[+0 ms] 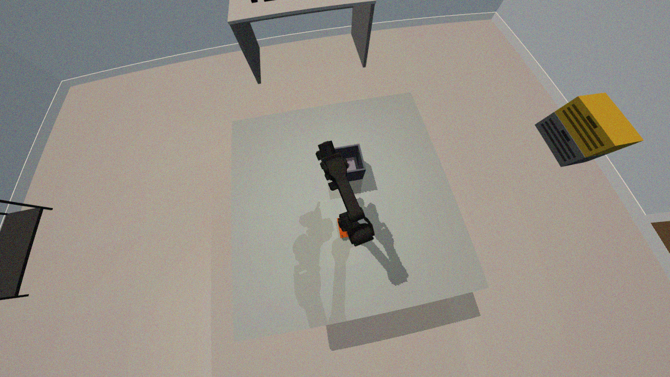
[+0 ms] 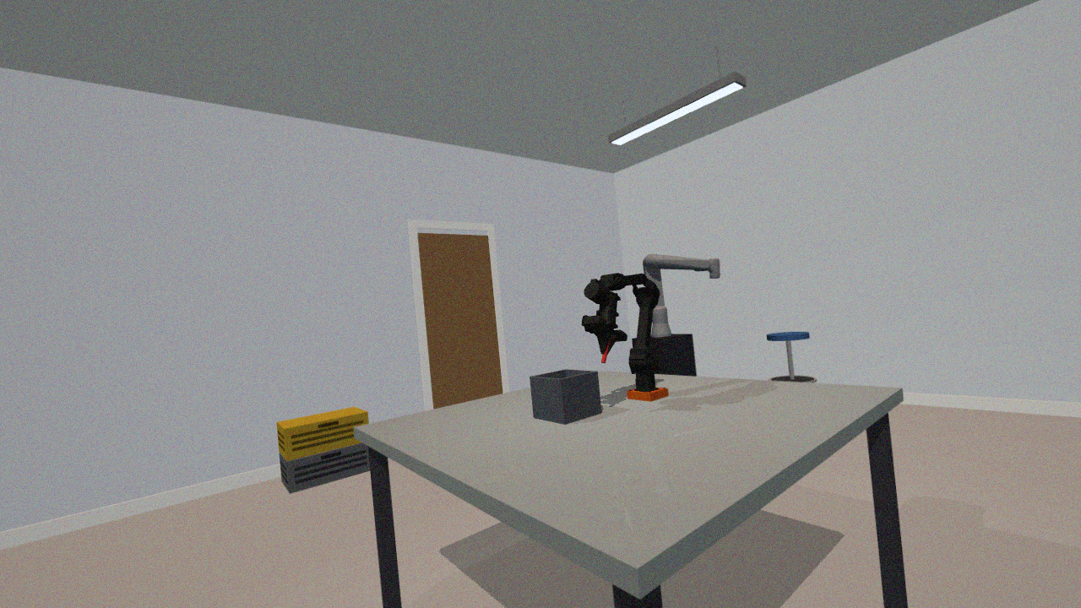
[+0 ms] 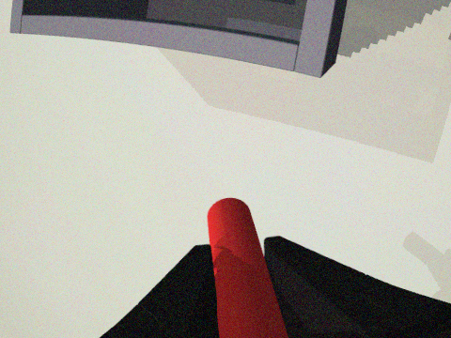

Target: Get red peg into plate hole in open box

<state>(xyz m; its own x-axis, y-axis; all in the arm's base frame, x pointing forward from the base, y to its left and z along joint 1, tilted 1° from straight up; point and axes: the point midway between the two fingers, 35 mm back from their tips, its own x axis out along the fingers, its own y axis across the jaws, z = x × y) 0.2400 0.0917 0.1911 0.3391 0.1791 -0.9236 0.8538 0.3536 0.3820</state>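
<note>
My gripper tip is now 15 cm above the light plate, 11 cm to the left of it and 9 cm short of it. The rest, counted from my gripper tip: red peg: 1 cm behind, 1 cm above.
</note>
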